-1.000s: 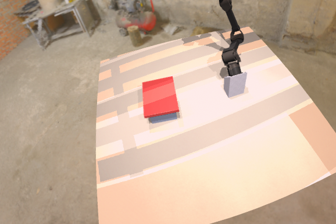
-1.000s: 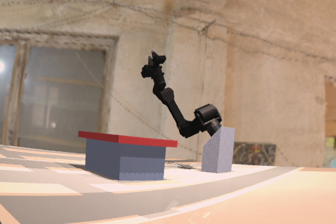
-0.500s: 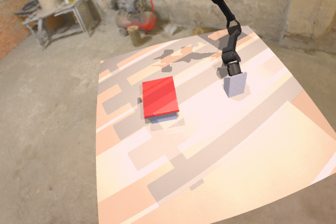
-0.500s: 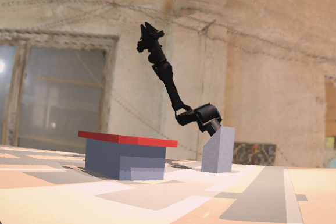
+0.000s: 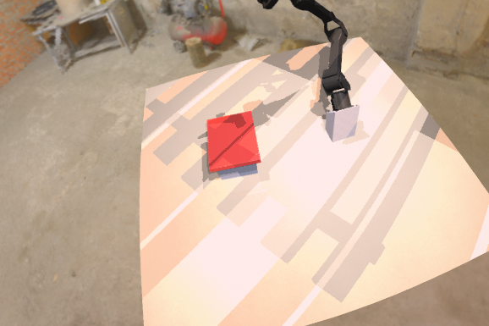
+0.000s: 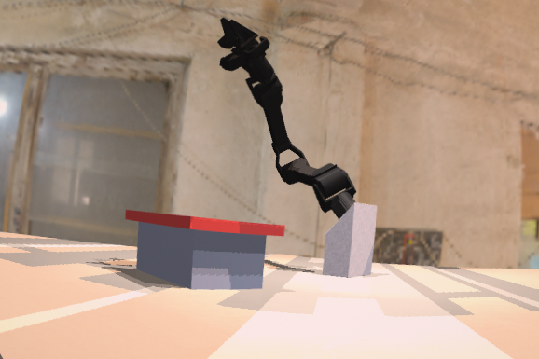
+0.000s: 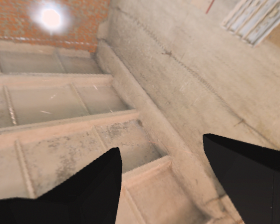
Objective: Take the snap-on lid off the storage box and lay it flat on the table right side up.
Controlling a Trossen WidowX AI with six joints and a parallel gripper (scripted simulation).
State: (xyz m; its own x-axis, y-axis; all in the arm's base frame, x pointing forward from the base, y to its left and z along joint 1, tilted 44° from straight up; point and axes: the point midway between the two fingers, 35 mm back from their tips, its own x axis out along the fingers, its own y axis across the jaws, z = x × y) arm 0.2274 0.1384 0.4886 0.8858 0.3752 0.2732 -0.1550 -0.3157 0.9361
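Right now my gripper tip is 180 mm short of the red lid, 190 mm to the right of it and 500 mm above it. Also, from my gripper tip: blue-grey storage box 180 mm ahead, 190 mm to the left, 550 mm below.
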